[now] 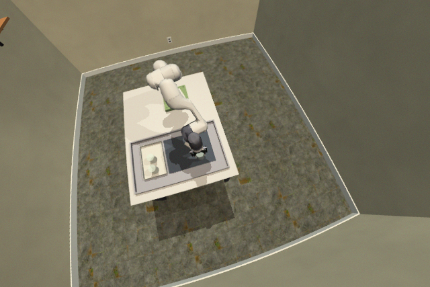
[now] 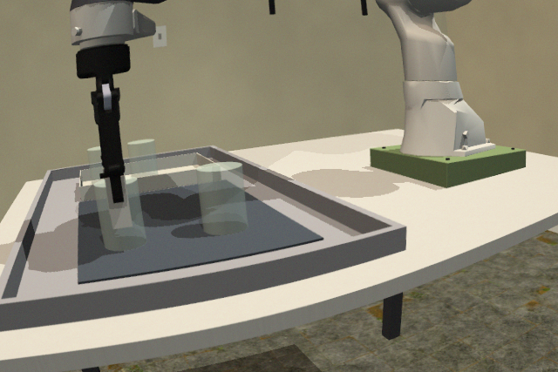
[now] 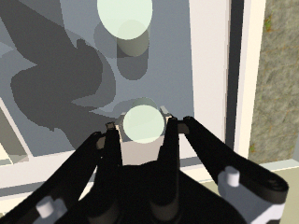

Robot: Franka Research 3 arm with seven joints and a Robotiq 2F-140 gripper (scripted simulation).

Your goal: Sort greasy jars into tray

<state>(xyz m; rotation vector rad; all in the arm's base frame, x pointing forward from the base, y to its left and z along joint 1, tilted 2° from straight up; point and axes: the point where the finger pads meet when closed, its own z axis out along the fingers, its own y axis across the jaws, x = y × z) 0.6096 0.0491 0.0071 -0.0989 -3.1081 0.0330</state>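
The dark mat lies 90 mm behind my hand, 80 mm to the right of it and 60 mm below it. Also, from my hand: cream tray (110 mm behind, 400 mm to the right, 60 mm below).
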